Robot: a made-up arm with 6 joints.
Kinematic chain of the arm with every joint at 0, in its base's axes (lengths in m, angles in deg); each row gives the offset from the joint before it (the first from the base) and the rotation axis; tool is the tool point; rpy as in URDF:
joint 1: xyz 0 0 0.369 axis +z
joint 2: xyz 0 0 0 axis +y
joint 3: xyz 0.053 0 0.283 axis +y
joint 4: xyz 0.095 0 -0.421 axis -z
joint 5: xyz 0 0 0 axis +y
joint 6: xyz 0.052 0 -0.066 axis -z
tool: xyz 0 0 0 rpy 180 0 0
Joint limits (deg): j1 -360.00..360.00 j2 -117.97..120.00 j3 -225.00..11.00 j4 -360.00..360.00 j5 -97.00..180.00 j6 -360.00..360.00
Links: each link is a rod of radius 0.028 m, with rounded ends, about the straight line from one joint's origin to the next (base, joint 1, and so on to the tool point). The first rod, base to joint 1, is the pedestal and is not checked.
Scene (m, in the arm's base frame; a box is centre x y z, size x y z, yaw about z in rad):
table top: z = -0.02
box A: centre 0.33 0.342 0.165 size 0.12 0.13 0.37 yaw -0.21
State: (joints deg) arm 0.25 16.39 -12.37 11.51 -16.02 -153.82
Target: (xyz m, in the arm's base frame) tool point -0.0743 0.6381 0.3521
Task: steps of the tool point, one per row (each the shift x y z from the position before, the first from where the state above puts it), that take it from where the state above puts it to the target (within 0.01 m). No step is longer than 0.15 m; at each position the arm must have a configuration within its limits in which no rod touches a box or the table.
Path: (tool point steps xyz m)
1: -0.0149 0.0659 -0.0160
2: -0.0321 0.0568 -0.0147
3: -0.0451 0.0433 -0.0133
4: -0.0530 0.0270 -0.0118
5: 0.0175 0.1120 0.0168
6: -0.0127 0.1115 0.0370
7: -0.0419 0.1005 0.0554
8: -0.0666 0.0805 0.0707
9: -0.0847 0.0531 0.0827

